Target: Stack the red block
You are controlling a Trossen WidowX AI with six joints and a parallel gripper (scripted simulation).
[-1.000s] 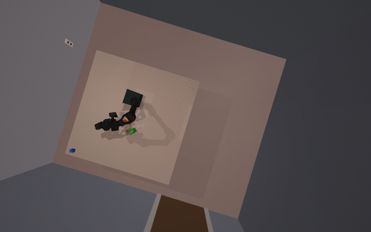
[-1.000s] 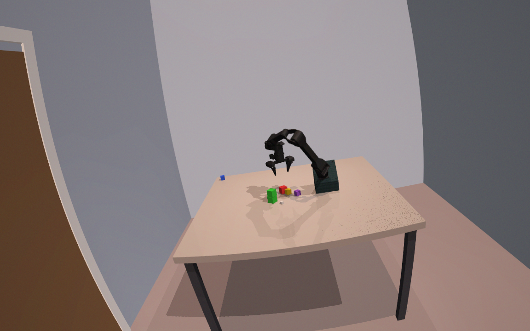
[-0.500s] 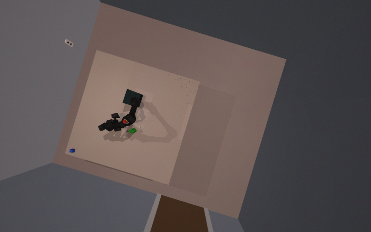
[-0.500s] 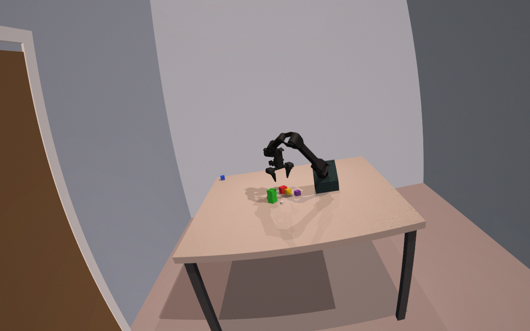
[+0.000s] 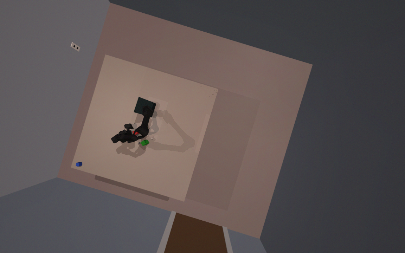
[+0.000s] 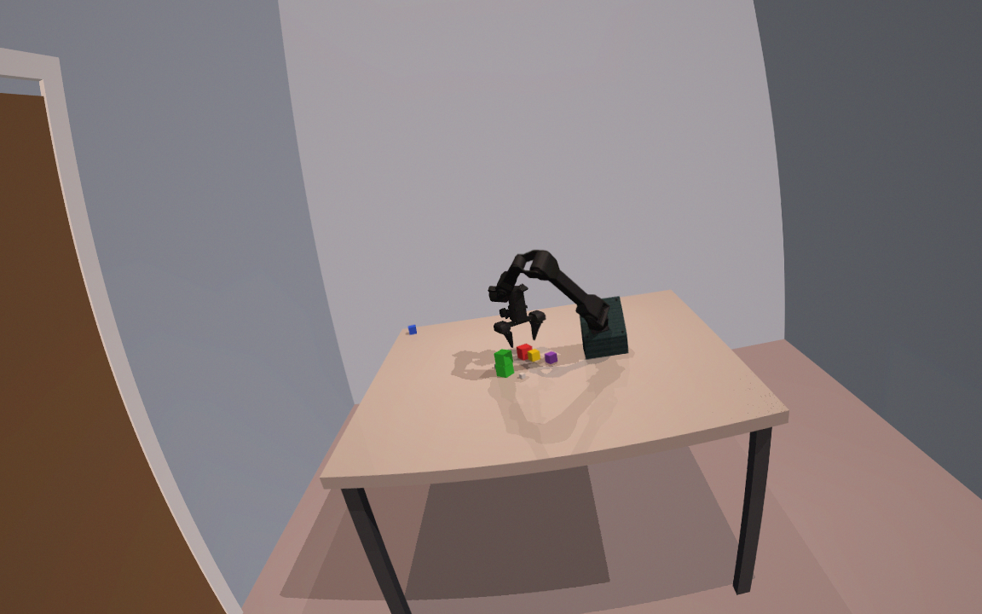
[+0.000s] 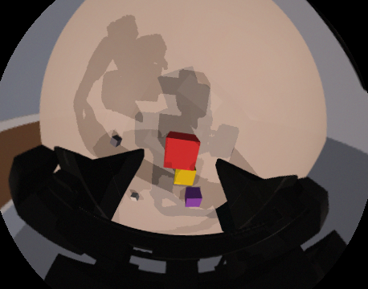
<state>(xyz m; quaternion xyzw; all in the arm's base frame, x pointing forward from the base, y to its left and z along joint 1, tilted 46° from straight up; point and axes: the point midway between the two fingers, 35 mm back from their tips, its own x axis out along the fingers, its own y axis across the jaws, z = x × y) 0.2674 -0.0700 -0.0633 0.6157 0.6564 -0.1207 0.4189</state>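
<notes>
Now: gripper tip 3 cm above the red block. Round my gripper tip: yellow cube 3 cm behind, 4 cm to the left, 4 cm below; purple cube 9 cm behind, 9 cm to the left, 4 cm below; blue cube 47 cm ahead, 53 cm to the right, 4 cm below.
</notes>
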